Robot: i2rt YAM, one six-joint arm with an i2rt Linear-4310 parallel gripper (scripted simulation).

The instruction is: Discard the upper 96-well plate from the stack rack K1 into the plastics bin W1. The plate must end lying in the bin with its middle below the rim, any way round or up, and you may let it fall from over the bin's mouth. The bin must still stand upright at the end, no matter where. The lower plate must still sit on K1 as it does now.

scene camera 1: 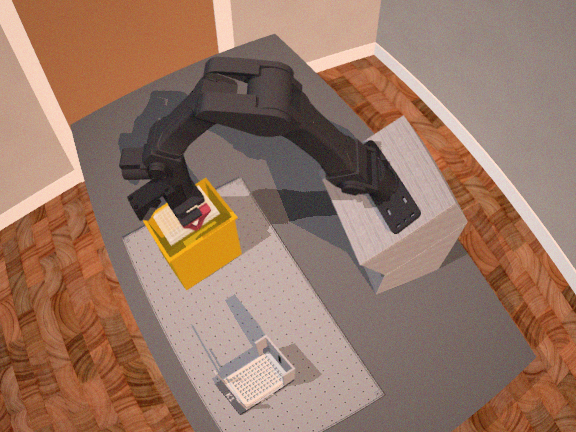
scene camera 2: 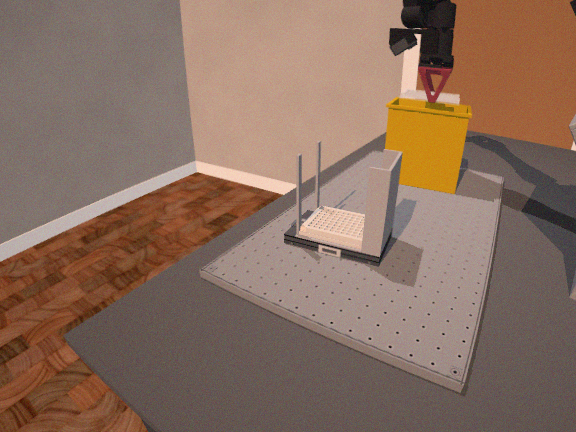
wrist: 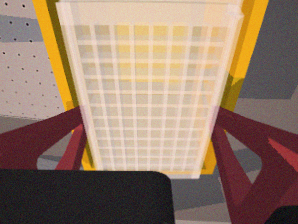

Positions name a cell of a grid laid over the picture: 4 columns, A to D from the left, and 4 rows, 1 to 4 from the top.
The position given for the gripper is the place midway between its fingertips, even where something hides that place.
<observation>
In view: the gripper (scene camera 2: D1) and a yellow plastics bin W1 (scene camera 2: D2).
The yellow plastics bin W1 also shows in scene camera 1 (scene camera 1: B3). The gripper is seen too in scene camera 1 (scene camera 1: B2) and in the wrist view (wrist: C3).
</observation>
